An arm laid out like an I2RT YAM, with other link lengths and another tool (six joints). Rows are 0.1 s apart.
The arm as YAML. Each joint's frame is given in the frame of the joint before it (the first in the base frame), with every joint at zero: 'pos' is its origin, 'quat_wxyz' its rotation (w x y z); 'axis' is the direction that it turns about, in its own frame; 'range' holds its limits. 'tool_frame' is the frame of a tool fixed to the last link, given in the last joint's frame.
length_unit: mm
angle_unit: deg
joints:
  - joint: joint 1
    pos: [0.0, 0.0, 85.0]
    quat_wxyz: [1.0, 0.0, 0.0, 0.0]
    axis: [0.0, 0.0, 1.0]
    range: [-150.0, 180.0]
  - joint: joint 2
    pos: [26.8, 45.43, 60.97]
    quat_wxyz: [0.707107, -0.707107, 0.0, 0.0]
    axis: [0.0, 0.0, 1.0]
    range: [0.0, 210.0]
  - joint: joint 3
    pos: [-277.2, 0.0, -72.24]
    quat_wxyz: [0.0, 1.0, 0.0, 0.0]
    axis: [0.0, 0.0, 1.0]
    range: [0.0, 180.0]
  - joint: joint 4
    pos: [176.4, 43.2, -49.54]
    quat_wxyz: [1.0, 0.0, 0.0, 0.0]
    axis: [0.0, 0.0, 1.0]
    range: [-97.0, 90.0]
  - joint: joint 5
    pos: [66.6, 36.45, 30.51]
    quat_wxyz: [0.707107, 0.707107, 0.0, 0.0]
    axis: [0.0, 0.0, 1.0]
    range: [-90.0, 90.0]
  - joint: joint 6
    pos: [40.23, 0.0, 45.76]
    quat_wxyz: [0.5, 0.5, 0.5, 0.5]
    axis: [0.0, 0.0, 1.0]
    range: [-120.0, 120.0]
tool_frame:
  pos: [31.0, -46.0, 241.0]
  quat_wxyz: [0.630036, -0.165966, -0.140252, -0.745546]
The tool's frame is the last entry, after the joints.
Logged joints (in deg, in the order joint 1, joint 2, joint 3, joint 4, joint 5, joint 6), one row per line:
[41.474, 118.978, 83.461, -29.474, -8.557, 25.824]
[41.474, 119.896, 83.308, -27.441, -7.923, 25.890]
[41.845, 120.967, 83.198, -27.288, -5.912, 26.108]
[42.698, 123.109, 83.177, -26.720, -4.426, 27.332]
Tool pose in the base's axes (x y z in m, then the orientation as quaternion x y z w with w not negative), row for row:
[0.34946, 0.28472, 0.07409, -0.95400, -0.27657, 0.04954, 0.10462]
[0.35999, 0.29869, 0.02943, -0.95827, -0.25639, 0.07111, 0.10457]
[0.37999, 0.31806, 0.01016, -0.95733, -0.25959, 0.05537, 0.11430]
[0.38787, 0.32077, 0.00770, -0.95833, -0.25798, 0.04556, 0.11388]
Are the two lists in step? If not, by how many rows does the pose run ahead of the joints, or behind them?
The pose runs 2 rows behind the joints: the pose in row i belongs to the joints in row i - 2.
